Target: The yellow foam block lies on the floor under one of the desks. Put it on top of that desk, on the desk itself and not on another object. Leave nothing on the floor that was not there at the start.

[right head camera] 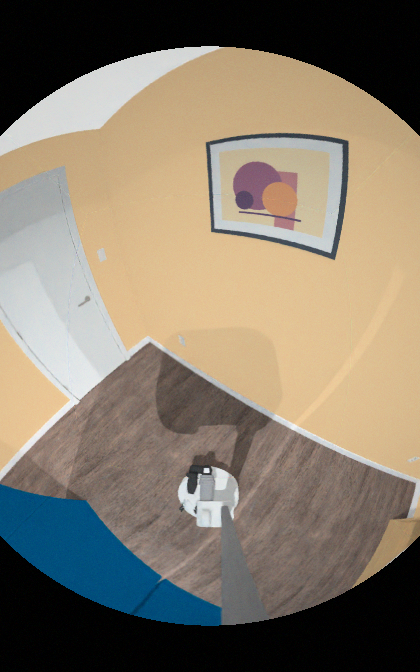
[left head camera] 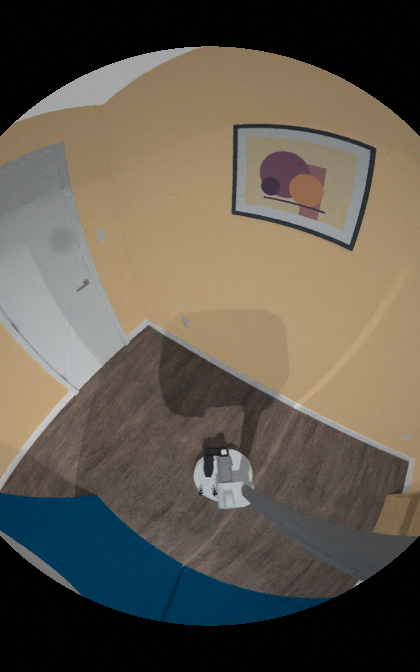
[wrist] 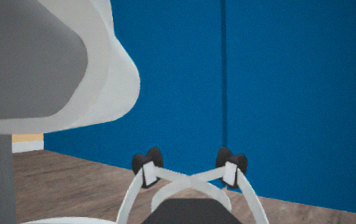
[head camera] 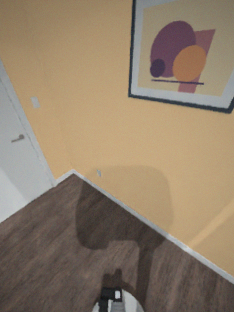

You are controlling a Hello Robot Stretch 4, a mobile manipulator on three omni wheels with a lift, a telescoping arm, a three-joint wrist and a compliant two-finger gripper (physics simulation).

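Places are measured from the robot's base along level axes (x right, y ahead, z up), in metres.
Where they show: gripper, fingertip midpoint: (right head camera: 188,512) (left head camera: 207,496) (wrist: 189,160).
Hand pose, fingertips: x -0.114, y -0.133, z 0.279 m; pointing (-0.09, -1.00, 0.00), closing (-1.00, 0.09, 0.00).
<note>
After its pixels a point has its place.
The yellow foam block and the desks do not show in these views. My gripper (wrist: 189,160) {x -0.114, y -0.133, z 0.280 m} is open in the wrist view, with its two dark fingertips wide apart and no object between them. Behind the fingertips stand the blue panels and a strip of wood floor. In the head views the arm and wrist are drawn in over the round white base.
Tall blue panels (left head camera: 65,530) {x -0.884, y -0.457, z 0.622 m} (right head camera: 55,535) (wrist: 295,100) {x -0.579, y -0.693, z 0.372 m} stand close by with a narrow gap between them. An orange wall with a framed picture (head camera: 131,50) {x 0.080, y 0.963, z 1.584 m} (left head camera: 234,170) {x 0.081, y 0.962, z 1.561 m} (right head camera: 209,185) {x 0.079, y 0.964, z 1.573 m} and a white door (head camera: 10,120) {x -1.058, y 1.263, z 1.085 m} (left head camera: 40,250) {x -1.187, y 1.096, z 1.336 m} (right head camera: 35,260) {x -1.216, y 1.058, z 1.425 m} bound the floor. A tan shelf unit (left head camera: 392,510) (right head camera: 395,535) shows partly at the right.
</note>
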